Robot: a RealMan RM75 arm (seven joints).
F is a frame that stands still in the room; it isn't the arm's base.
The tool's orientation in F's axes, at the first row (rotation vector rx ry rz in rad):
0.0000, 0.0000, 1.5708
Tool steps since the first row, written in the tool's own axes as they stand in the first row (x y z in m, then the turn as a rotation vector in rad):
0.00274, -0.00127, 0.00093, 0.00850, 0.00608, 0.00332
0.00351, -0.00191, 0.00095, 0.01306, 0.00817, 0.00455
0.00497, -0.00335, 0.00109, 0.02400, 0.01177, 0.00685
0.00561, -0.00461, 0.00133, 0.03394, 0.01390, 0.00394
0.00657, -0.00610, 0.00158, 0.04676, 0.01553, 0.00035
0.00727, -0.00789, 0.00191, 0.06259, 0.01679, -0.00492
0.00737, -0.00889, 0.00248, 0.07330, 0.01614, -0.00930
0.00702, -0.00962, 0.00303, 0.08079, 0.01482, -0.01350
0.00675, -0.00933, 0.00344, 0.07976, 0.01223, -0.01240
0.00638, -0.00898, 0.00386, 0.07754, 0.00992, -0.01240
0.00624, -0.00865, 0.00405, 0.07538, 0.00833, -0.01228
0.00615, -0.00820, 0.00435, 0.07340, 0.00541, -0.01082
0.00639, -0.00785, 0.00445, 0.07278, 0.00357, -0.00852
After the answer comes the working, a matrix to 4 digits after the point.
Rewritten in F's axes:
0.00127, 0.00274, 0.00093, -0.00608, 0.00850, 0.00332
0.00191, 0.00351, 0.00095, -0.00817, 0.01306, 0.00455
0.00335, 0.00497, 0.00109, -0.01177, 0.02400, 0.00685
0.00461, 0.00561, 0.00133, -0.01390, 0.03394, 0.00394
0.00610, 0.00657, 0.00158, -0.01553, 0.04676, 0.00035
0.00789, 0.00727, 0.00191, -0.01679, 0.06259, -0.00492
0.00889, 0.00737, 0.00248, -0.01614, 0.07330, -0.00930
0.00962, 0.00702, 0.00303, -0.01482, 0.08079, -0.01350
0.00933, 0.00675, 0.00344, -0.01223, 0.07976, -0.01240
0.00898, 0.00638, 0.00386, -0.00992, 0.07754, -0.01240
0.00865, 0.00624, 0.00405, -0.00833, 0.07538, -0.01228
0.00820, 0.00615, 0.00435, -0.00541, 0.07340, -0.01082
0.00785, 0.00639, 0.00445, -0.00357, 0.07278, -0.00852

The tool's axes in the first row as the columns of a matrix, in F's axes (rounded; the answer above uses it unrounded):
0.0000, -1.0000, 0.0000
1.0000, 0.0000, 0.0000
0.0000, 0.0000, 1.0000

